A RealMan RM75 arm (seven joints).
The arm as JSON. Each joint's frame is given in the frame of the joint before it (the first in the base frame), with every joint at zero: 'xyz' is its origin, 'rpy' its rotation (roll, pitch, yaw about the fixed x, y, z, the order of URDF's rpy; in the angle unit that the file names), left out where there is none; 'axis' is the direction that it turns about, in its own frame. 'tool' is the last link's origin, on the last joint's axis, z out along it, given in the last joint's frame.
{
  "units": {
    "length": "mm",
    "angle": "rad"
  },
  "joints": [
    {
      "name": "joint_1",
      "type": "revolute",
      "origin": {
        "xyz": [
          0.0,
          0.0,
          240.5
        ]
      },
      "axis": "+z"
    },
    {
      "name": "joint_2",
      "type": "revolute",
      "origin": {
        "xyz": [
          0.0,
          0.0,
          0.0
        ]
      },
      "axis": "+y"
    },
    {
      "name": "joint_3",
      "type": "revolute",
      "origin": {
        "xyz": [
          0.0,
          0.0,
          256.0
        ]
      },
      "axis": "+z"
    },
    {
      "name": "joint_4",
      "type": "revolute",
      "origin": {
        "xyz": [
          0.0,
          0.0,
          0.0
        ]
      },
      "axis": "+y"
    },
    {
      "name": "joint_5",
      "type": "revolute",
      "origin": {
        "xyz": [
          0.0,
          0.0,
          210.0
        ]
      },
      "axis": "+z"
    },
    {
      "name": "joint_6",
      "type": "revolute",
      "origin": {
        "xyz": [
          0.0,
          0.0,
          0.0
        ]
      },
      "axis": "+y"
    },
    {
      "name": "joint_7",
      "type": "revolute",
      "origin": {
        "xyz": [
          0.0,
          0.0,
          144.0
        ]
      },
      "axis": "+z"
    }
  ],
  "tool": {
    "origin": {
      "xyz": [
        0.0,
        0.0,
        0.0
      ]
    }
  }
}
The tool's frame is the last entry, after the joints.
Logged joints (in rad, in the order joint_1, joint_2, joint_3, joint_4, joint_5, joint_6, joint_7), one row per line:
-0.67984 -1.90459 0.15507 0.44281 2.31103 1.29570 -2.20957
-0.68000 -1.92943 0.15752 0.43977 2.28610 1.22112 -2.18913
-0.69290 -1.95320 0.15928 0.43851 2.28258 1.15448 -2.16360
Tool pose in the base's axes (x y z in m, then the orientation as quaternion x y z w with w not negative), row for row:
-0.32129 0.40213 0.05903 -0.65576 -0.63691 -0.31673 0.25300
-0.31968 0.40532 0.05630 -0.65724 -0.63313 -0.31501 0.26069
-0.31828 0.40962 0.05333 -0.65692 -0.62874 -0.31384 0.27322
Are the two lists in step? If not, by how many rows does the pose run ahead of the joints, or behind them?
The pose runs 2 rows ahead of the joints: the pose in row i belongs to the joints in row i + 2.
